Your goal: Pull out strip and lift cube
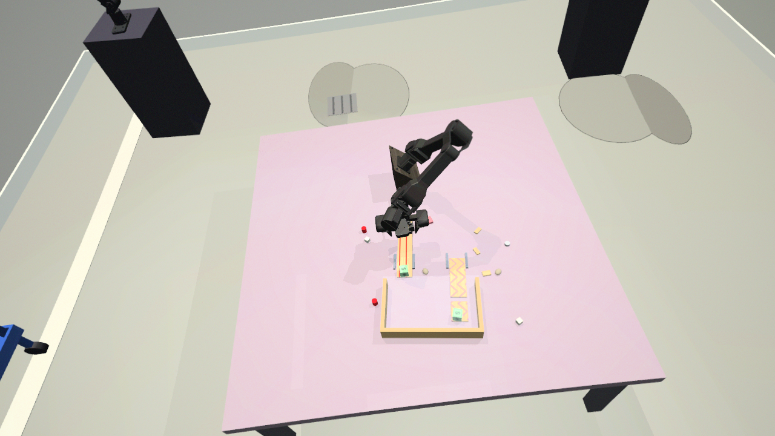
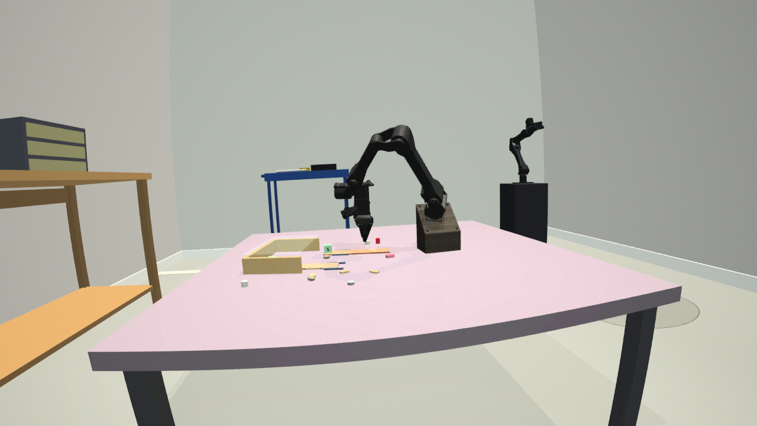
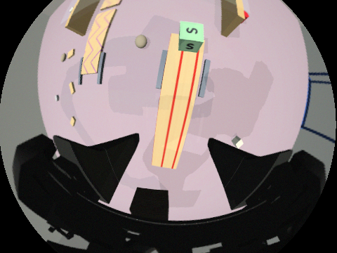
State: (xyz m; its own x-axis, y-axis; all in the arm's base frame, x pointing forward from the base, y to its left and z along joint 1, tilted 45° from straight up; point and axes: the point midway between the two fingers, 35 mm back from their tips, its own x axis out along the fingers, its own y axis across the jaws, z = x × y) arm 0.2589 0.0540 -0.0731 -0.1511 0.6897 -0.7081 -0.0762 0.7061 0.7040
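Right now my gripper tip is 5 cm above the striped strip and 3 cm short of it. From my gripper tip the other things lie so: pink block (10 cm to the left, 9 cm behind, 4 cm below).
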